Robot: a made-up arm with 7 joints.
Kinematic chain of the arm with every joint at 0, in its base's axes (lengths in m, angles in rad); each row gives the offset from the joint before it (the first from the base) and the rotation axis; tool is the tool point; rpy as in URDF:
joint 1: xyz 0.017 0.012 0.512 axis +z
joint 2: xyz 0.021 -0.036 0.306 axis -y
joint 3: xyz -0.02 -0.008 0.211 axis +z
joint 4: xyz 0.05 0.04 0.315 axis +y
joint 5: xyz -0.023 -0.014 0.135 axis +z
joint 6: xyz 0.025 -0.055 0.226 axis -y
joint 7: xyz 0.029 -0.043 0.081 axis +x
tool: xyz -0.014 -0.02 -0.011 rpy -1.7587 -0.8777 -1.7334
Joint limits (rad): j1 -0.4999..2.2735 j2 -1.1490..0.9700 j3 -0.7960..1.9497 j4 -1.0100..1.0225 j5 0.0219..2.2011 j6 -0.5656..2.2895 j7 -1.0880..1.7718
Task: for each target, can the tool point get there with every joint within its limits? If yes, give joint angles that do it. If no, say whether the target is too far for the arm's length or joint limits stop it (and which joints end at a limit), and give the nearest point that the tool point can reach.
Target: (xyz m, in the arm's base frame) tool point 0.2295 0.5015 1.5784
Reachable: yes | joints 0.9734 -0.3837 0.7235 0.3535 1.0534 0.7860 1.1831
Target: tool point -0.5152 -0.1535 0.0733
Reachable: no: joint limits stop it (at a limit: joint 2, joint 4, joint 5, joint 7) | nearest point -0.6681 -0.2010 0.8972 | short by 0.839 m
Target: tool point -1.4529 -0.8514 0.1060
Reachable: no: too far | nearest point -0.6796 -0.3972 0.9274 | short by 1.216 m
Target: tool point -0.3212 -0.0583 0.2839
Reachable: no: joint limits stop it (at a limit: joint 2, joint 4, joint 5, joint 7) | nearest point -0.6587 -0.1284 0.9071 | short by 0.712 m
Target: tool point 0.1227 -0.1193 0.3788
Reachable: no: joint limits stop it (at a limit: joint 1, joint 2, joint 4, joint 6) | nearest point 0.6110 -0.3808 0.7419 | short by 0.662 m
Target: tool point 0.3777 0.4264 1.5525
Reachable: yes | joints 1.1374 -0.7617 0.1634 -0.5837 0.8941 1.2780 -0.5657
